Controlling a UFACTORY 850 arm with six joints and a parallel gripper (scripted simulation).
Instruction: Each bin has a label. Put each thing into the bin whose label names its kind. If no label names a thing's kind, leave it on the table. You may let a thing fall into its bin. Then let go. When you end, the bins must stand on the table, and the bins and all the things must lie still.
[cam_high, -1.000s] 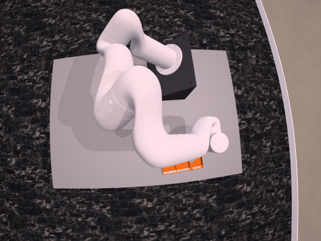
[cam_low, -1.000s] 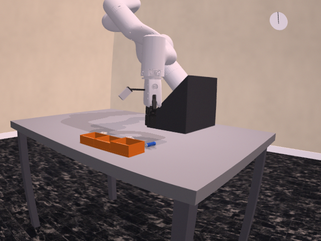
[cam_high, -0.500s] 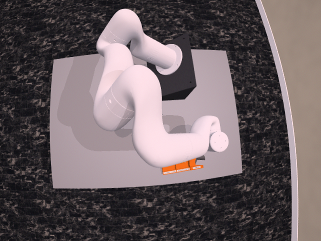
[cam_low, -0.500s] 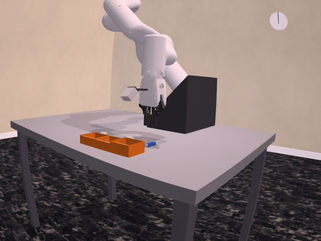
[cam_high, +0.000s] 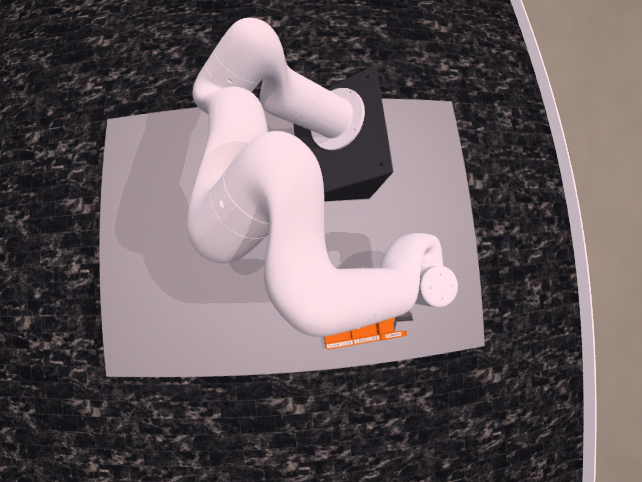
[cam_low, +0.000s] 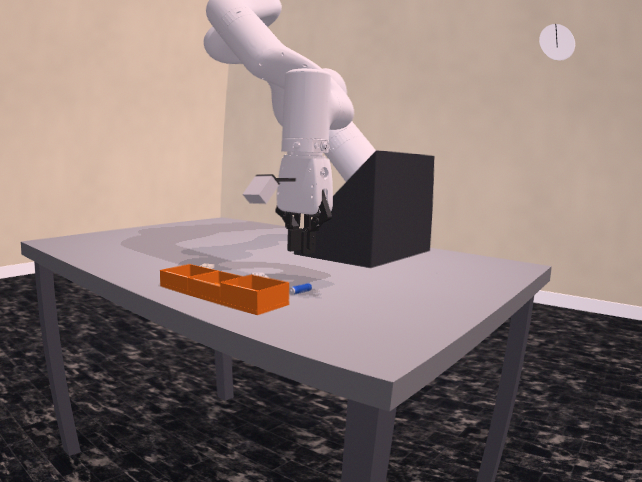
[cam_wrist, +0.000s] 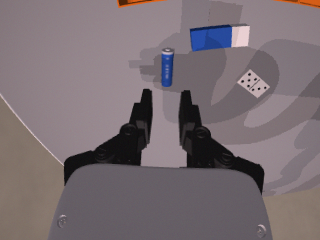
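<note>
Right now my hand is 9 cm above the blue battery. From my hand the other things lie so: blue-and-white block (9 cm below, 7 cm to the right, 4 cm ahead); then orange battery (12 cm ahead, 8 cm to the right, 8 cm below); then white domino (12 cm to the right, 9 cm below, 2 cm behind).
</note>
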